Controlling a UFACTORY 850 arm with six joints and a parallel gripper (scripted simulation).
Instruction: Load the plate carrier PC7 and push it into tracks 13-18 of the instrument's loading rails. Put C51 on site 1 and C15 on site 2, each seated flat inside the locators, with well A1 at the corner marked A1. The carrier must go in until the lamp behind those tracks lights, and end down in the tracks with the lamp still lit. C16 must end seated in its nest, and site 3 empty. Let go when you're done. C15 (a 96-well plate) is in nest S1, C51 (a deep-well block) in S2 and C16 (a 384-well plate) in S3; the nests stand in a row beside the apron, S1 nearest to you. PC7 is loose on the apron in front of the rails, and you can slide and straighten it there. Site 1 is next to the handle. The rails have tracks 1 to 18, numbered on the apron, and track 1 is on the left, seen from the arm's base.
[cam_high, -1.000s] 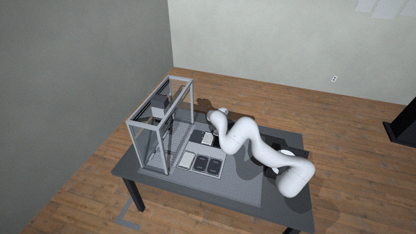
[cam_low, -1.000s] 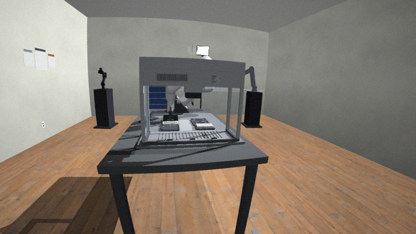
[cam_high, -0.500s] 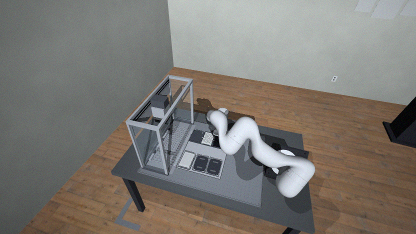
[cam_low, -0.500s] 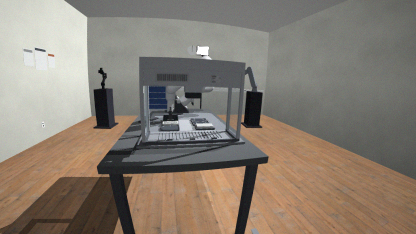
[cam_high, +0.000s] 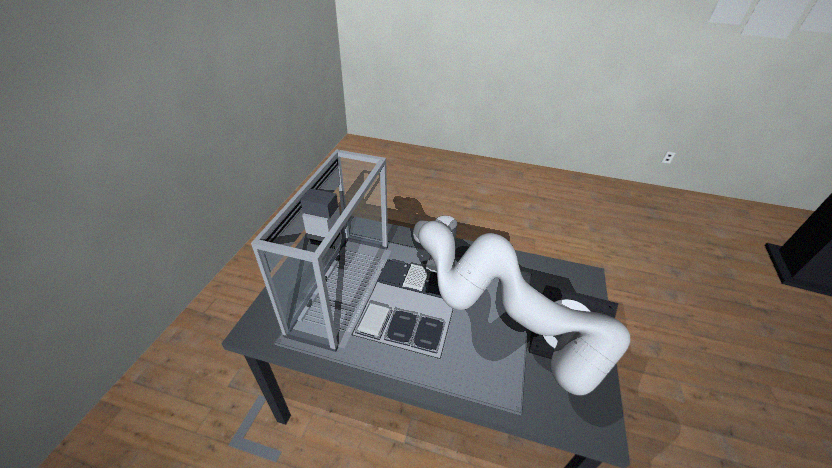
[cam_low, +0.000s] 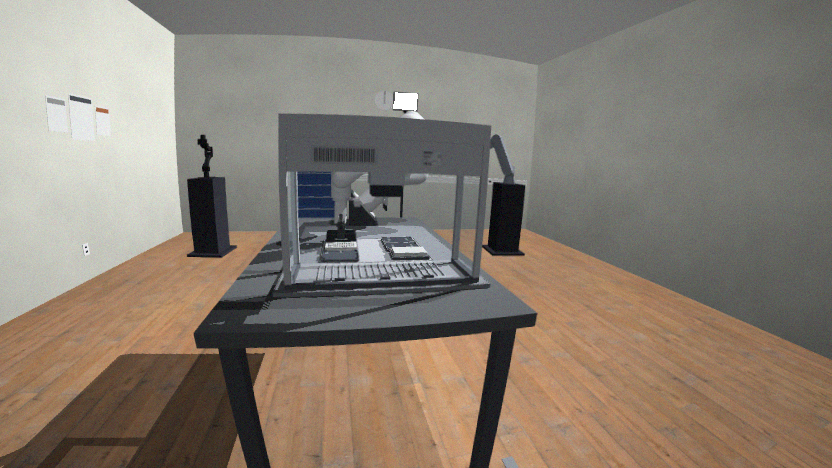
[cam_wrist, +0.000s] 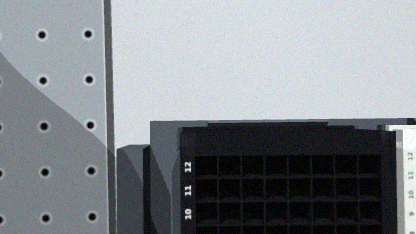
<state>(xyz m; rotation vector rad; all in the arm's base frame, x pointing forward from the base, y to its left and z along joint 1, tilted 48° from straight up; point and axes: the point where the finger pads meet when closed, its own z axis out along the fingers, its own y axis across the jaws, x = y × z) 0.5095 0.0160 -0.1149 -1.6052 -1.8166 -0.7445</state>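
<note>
Now: the black deep-well block C51 10 mm below my hand. The rest, counted from my hand: nest S1: 40 mm behind, 250 mm to the left, 40 mm below; plate carrier PC7: 100 mm ahead, 10 mm to the left, 30 mm below; white 96-well plate C15: 100 mm ahead, 10 mm to the left, 20 mm below.
</note>
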